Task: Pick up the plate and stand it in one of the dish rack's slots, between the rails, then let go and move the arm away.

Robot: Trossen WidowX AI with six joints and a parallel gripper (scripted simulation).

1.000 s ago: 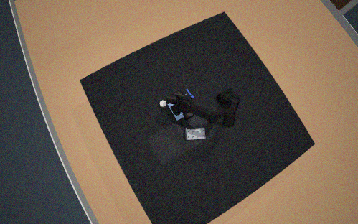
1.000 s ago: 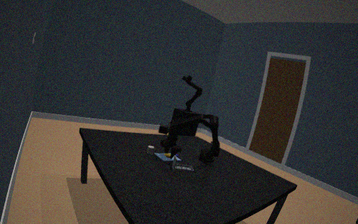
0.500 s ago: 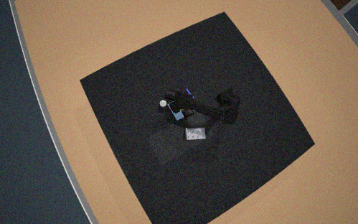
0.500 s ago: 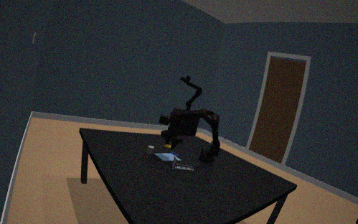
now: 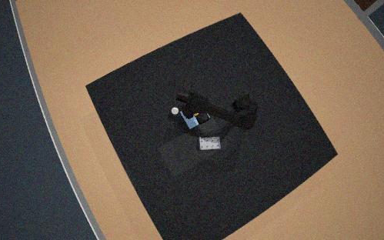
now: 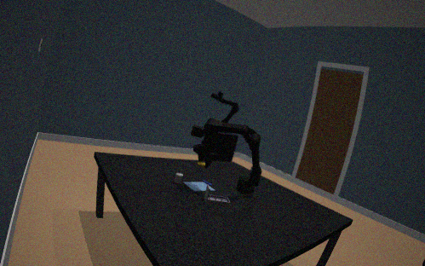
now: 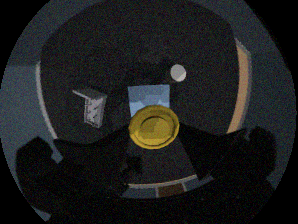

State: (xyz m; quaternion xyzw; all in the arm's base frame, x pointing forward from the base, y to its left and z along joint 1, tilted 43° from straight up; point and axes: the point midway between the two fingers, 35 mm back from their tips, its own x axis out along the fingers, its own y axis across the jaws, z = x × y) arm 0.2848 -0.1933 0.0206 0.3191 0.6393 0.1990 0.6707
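My gripper tip is 30 mm short of the dish rack, 200 mm to the right of it and 110 mm above it. Also, from my gripper tip: small white cylinder 80 mm ahead, 90 mm to the right, 110 mm below; then plate 10 mm above.
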